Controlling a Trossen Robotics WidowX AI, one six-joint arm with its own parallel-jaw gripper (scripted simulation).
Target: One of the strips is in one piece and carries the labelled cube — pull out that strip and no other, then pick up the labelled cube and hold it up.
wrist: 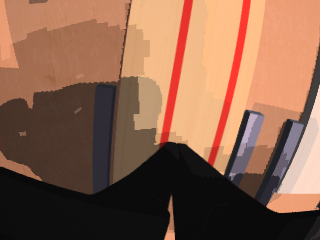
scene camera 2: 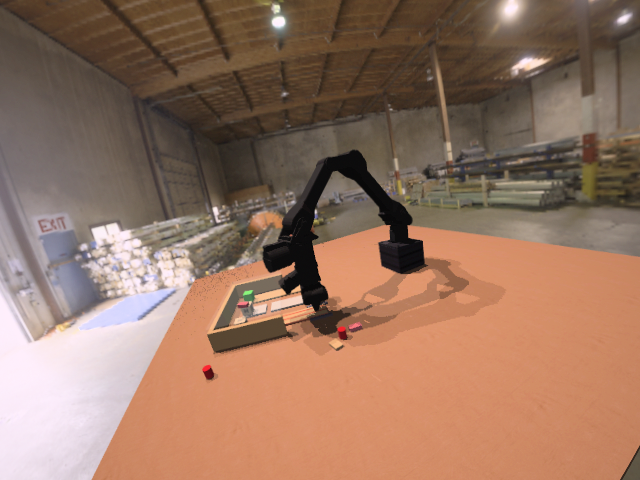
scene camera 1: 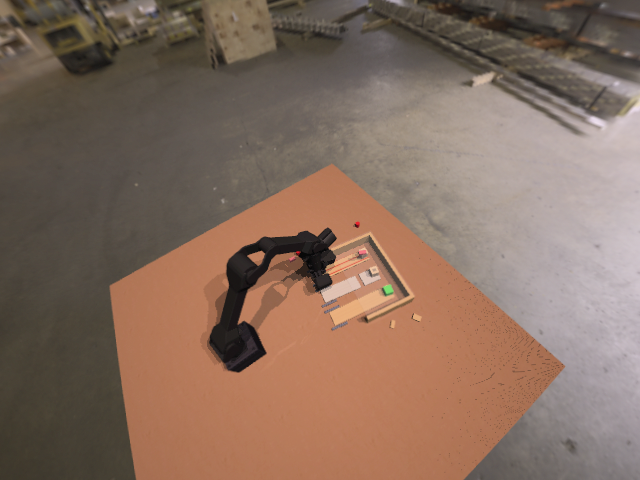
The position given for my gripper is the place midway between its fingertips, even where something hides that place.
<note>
I see my gripper (scene camera 2: 316, 310).
My gripper also shows in the wrist view (wrist: 174, 151).
</note>
